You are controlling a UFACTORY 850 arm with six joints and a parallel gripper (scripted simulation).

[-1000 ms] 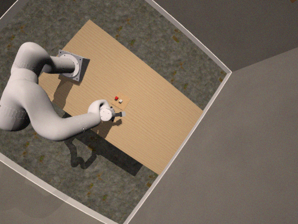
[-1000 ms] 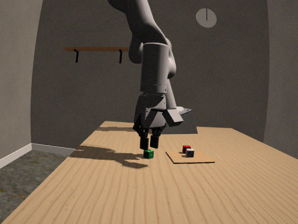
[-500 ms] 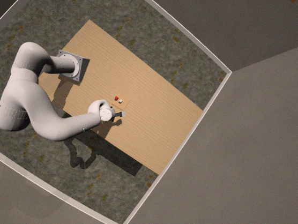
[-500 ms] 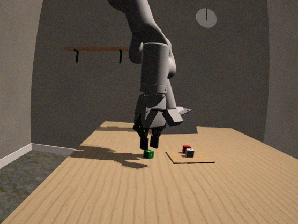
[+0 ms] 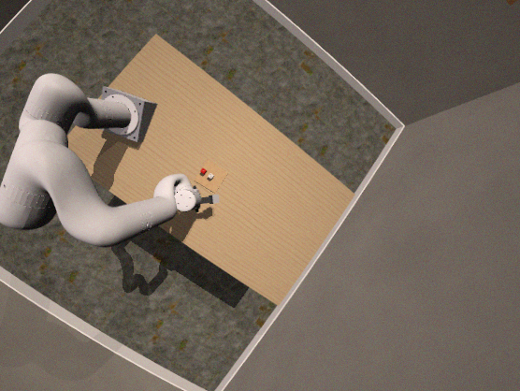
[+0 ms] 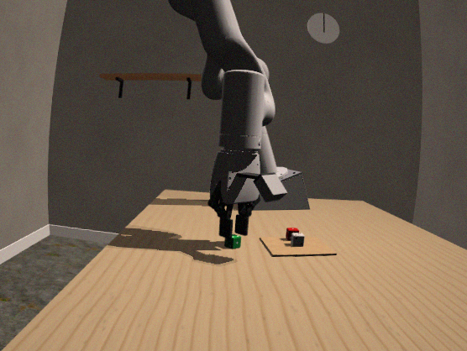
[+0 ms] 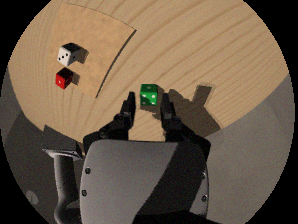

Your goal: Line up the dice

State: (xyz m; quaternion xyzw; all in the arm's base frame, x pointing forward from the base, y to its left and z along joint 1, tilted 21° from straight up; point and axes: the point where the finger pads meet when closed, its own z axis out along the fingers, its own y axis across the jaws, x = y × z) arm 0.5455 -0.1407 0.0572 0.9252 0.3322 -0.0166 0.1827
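Right now the green die is 30 mm below my hand. Also, from my hand: white die: 140 mm to the left, 30 mm below, 10 mm behind; red die: 140 mm to the left, 60 mm behind, 30 mm below; tan mat: 140 mm to the left, 40 mm below, 10 mm behind.
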